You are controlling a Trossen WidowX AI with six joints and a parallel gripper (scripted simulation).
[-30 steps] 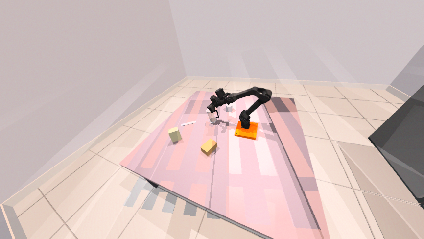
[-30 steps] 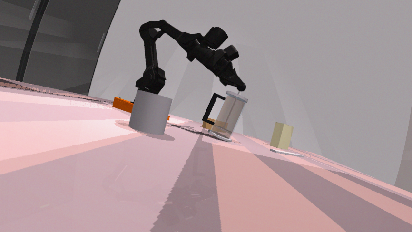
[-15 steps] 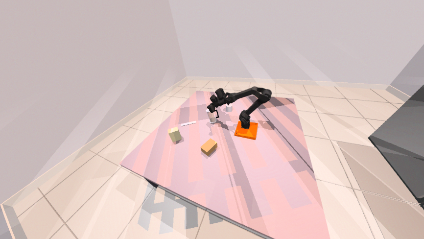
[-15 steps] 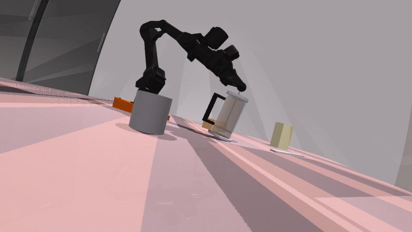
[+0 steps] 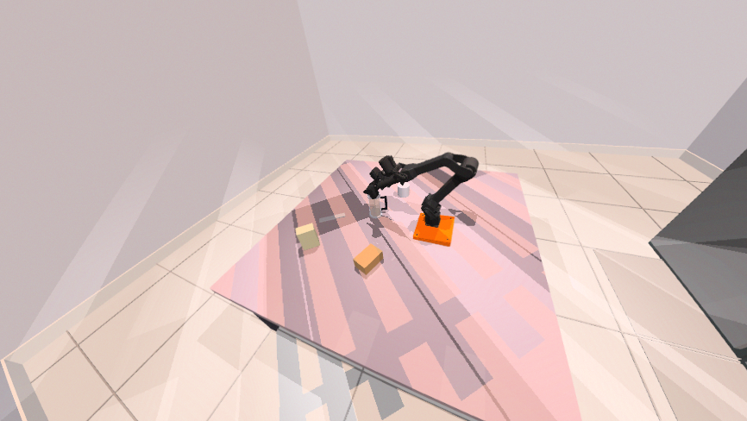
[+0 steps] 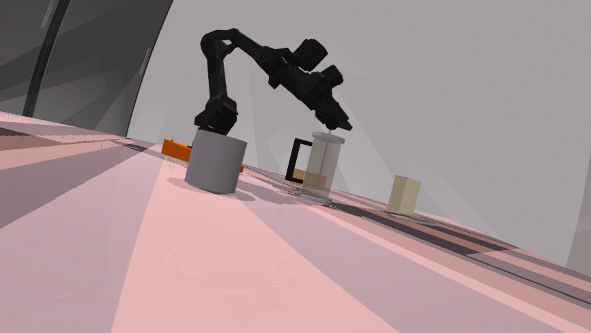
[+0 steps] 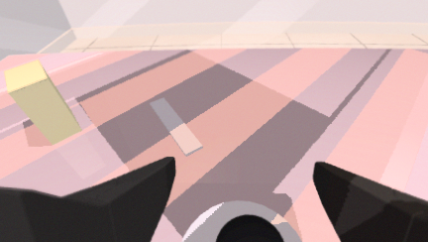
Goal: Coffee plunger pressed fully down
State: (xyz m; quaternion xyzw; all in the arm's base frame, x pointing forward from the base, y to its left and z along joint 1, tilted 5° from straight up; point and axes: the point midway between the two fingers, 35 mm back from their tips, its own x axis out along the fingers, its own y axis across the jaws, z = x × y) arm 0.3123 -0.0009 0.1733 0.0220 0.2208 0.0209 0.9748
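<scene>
My gripper tip is now 9 cm above the glass coffee press, 5 cm past it and 1 cm to the left of it. The rest, counted from my gripper tip: thin white strip (19 cm ahead, 16 cm below, 11 cm to the left); pale yellow block (32 cm to the left, 17 cm ahead, 11 cm below).
</scene>
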